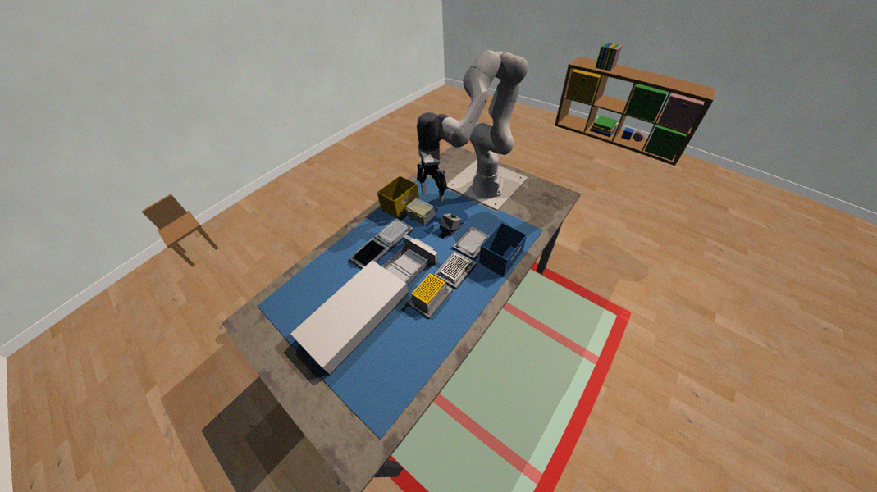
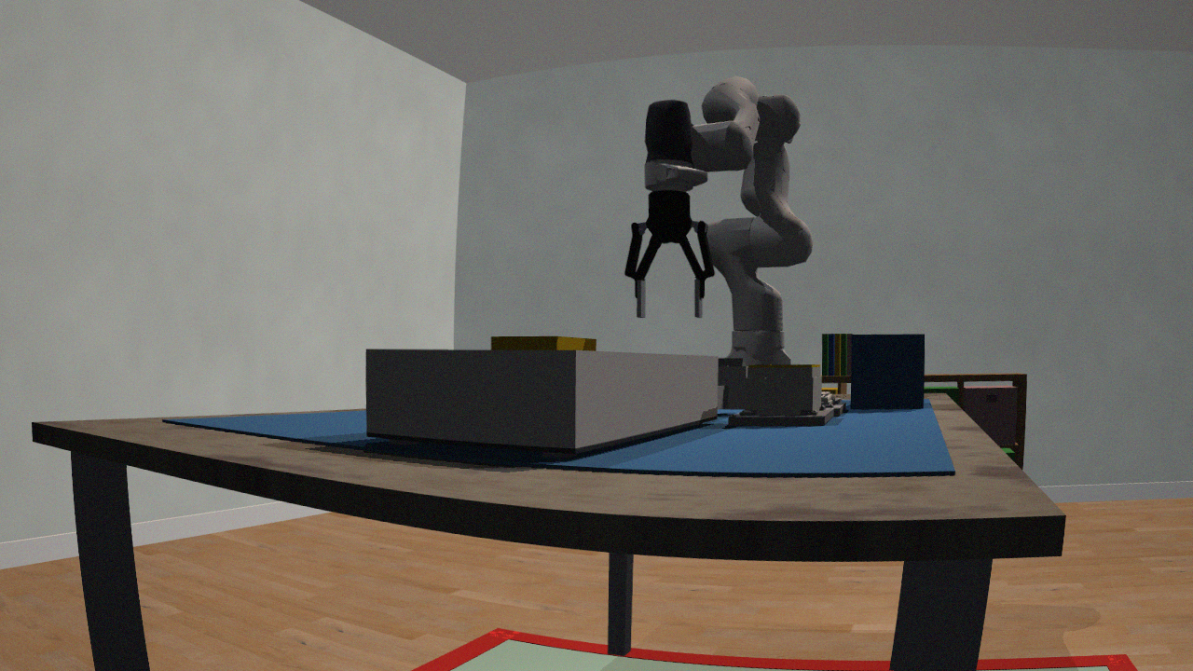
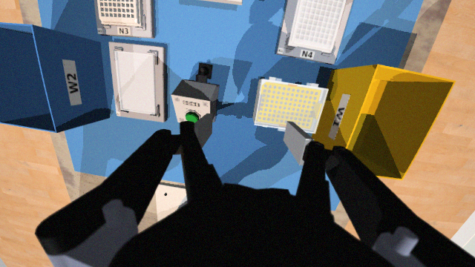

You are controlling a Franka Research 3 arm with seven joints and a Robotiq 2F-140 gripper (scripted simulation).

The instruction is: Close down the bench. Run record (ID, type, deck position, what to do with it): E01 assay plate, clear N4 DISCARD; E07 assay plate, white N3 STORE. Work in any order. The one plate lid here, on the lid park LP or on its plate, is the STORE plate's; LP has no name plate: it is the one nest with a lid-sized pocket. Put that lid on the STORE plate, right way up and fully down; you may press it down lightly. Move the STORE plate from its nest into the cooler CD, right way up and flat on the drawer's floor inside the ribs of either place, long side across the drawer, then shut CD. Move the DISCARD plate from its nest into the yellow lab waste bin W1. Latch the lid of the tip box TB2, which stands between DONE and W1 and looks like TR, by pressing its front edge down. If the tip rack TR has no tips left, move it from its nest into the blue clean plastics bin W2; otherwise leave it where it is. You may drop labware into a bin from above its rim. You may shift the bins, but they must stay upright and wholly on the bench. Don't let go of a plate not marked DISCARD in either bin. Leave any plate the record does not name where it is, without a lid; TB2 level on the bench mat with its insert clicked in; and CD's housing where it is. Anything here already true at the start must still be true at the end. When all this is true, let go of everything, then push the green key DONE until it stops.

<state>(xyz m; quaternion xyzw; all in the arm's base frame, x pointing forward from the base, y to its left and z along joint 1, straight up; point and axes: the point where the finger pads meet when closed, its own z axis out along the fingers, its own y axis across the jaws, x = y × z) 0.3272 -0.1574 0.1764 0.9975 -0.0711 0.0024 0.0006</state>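
My hand is 70 mm short of the plate lid, 240 mm to the right of it and 160 mm above it. From my hand the other things lie so: tip box TB2: 10 mm ahead, 80 mm to the right, 140 mm below; yellow insert: 10 mm ahead, 80 mm to the right, 130 mm below; TB2 lid: 10 mm ahead, 80 mm to the right, 120 mm below.
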